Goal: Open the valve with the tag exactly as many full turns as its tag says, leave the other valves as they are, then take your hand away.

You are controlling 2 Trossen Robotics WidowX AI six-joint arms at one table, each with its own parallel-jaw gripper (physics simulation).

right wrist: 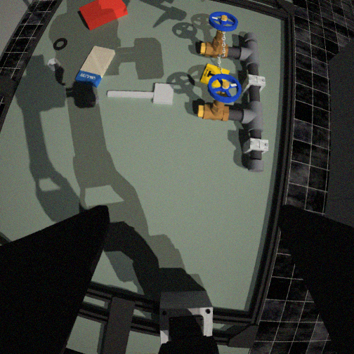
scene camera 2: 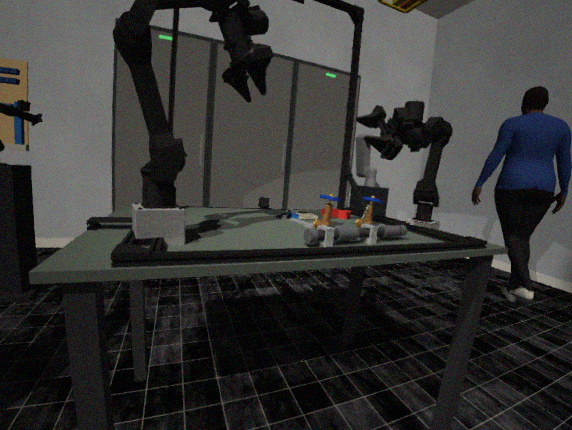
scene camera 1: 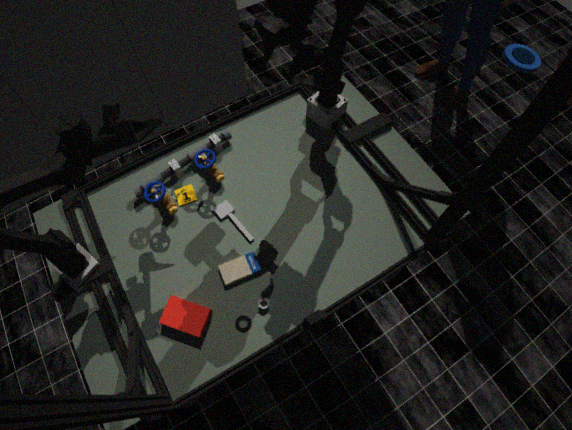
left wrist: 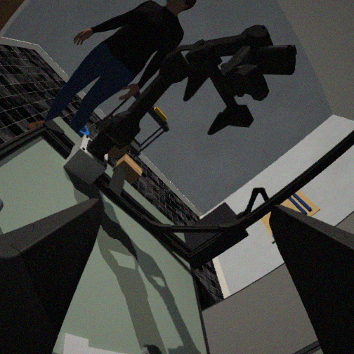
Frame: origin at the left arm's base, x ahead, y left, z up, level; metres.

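Seen in the pictures: left gripper, fingertip midpoint: (scene camera 2: 360, 128) (scene camera 1: 161, 120); right gripper, fingertip midpoint: (scene camera 2: 256, 98) (scene camera 1: 276, 71); left arm's base, origin of the base link: (scene camera 2: 423, 220) (scene camera 1: 75, 265); right arm's base, origin of the base link: (scene camera 2: 157, 206) (scene camera 1: 327, 99).
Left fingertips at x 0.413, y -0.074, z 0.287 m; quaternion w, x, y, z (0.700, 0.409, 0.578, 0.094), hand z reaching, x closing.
Pixels of each thing's middle, then the offset from my left fingertips to it. "*": a spot on its surface instead.
- upper valve's handwheel, surface spot: (scene camera 1: 155, 191) * 0.109 m back, 0.000 m left, 0.204 m down
- yellow tag, surface spot: (scene camera 1: 185, 195) * 0.036 m back, 0.009 m right, 0.322 m down
- grey hammer-shaped tool, surface spot: (scene camera 1: 240, 226) * 0.012 m back, 0.221 m right, 0.318 m down
- blue box, body centre: (scene camera 1: 239, 268) (scene camera 2: 302, 215) 0.113 m back, 0.305 m right, 0.320 m down
- red block, body centre: (scene camera 1: 185, 316) (scene camera 2: 336, 213) 0.310 m back, 0.279 m right, 0.312 m down
- black ring, body centre: (scene camera 1: 243, 323) 0.226 m back, 0.413 m right, 0.326 m down
- small white-rimmed piece, body centre: (scene camera 1: 264, 303) 0.150 m back, 0.424 m right, 0.319 m down
Two brass valves with blue handwheels stand on a grey pipe (scene camera 1: 185, 161) (scene camera 2: 346, 233) (right wrist: 254, 112). In the right wrist view, a chain runs from the upper valve's handwheel (scene camera 1: 155, 191) (scene camera 2: 371, 200) (right wrist: 223, 21) to a yellow tag (scene camera 1: 185, 195) (right wrist: 213, 74), which lies on the table between the valves and reads 1. The other handwheel (scene camera 1: 204, 158) (scene camera 2: 330, 198) (right wrist: 224, 88) has no chain visible. My right gripper (scene camera 2: 256, 95) (left wrist: 197, 118) (right wrist: 195, 215) is open and empty, high above the table. My left gripper (scene camera 2: 363, 129) (left wrist: 188, 211) is open and empty, raised, away from the valves.
A grey hammer-shaped tool (scene camera 1: 240, 226) (right wrist: 135, 94) lies near the valves. A beige and blue box (scene camera 1: 237, 269) (right wrist: 96, 65), a red block (scene camera 1: 185, 316) (right wrist: 103, 12), a black ring (scene camera 1: 243, 323) (right wrist: 60, 44) and a small white-rimmed piece (scene camera 1: 263, 305) are farther off. Dark rails border the table.
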